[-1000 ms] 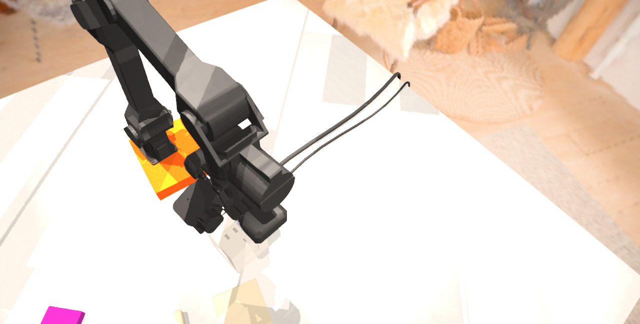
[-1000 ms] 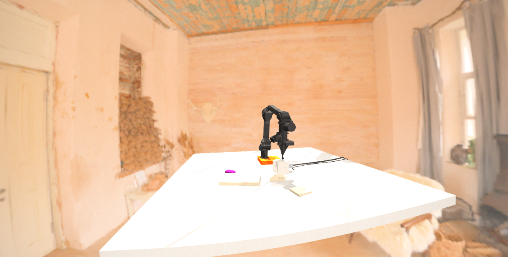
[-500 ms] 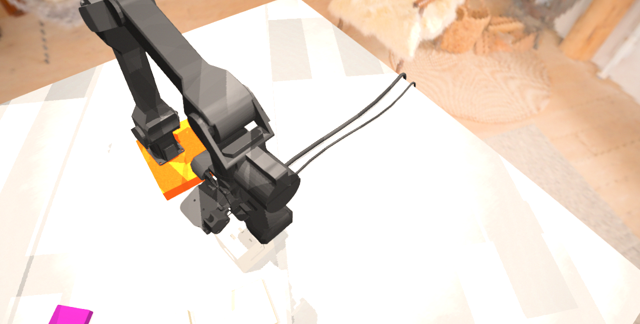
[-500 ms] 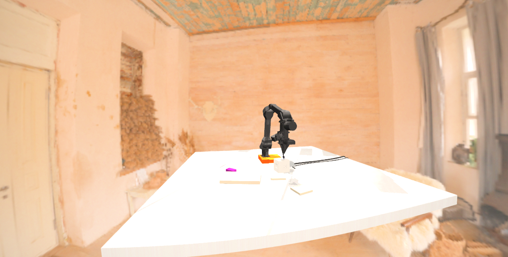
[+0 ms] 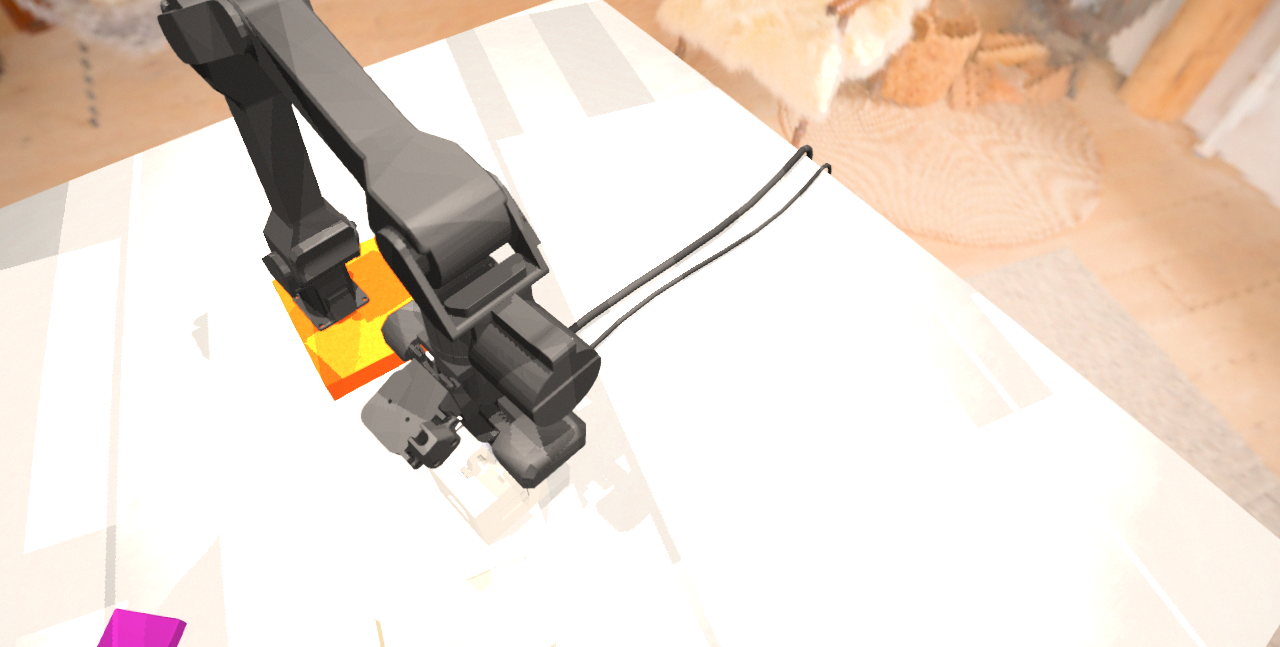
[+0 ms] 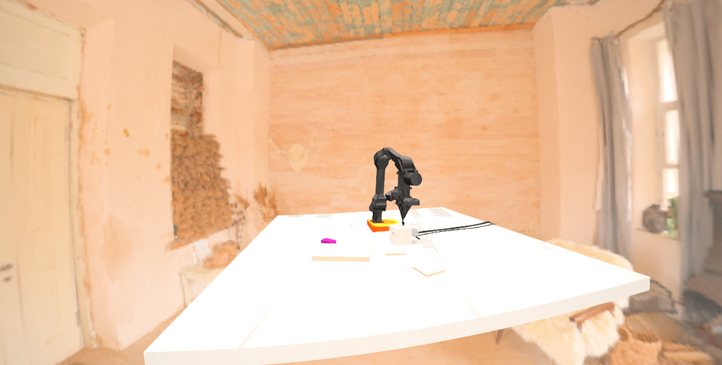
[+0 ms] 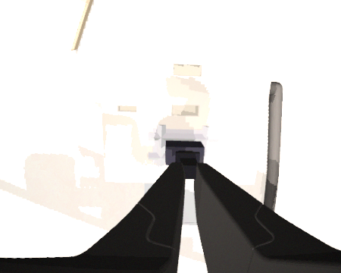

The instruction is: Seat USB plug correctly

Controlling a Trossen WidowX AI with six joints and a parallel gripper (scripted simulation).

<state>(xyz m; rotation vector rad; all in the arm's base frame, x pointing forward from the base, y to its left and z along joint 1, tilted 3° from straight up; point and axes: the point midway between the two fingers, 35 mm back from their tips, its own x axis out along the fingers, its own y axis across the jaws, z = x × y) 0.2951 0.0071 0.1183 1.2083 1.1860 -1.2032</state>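
My gripper tip is now 20 mm above the dark USB plug. From my gripper tip the other things lie so: large pale slab 290 mm to the right, 100 mm below, 40 mm ahead; then magenta block 330 mm to the right, 110 mm behind, 100 mm below.
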